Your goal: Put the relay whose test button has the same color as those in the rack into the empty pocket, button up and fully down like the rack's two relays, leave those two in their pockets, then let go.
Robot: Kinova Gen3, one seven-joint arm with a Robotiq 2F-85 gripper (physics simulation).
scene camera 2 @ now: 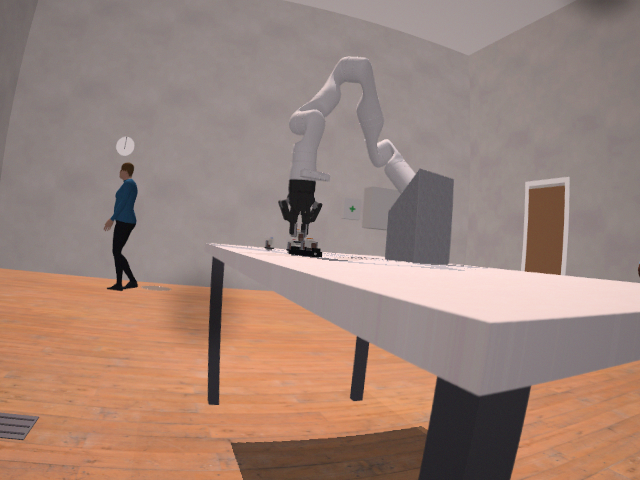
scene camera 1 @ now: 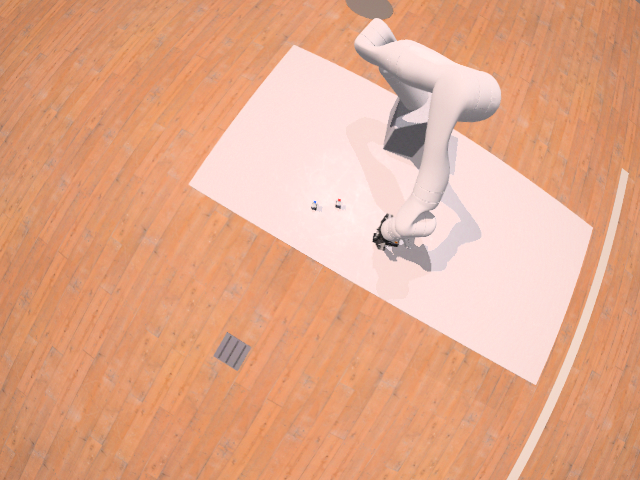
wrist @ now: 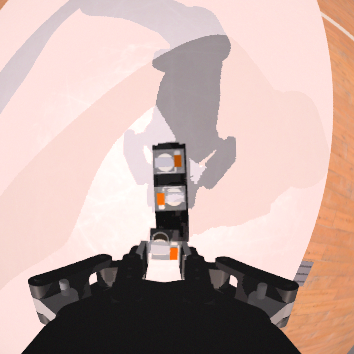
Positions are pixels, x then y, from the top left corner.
Scene:
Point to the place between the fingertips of my gripper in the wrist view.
At 163, 250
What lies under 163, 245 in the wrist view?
A relay.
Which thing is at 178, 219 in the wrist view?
A black rack.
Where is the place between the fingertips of my gripper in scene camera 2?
298, 237

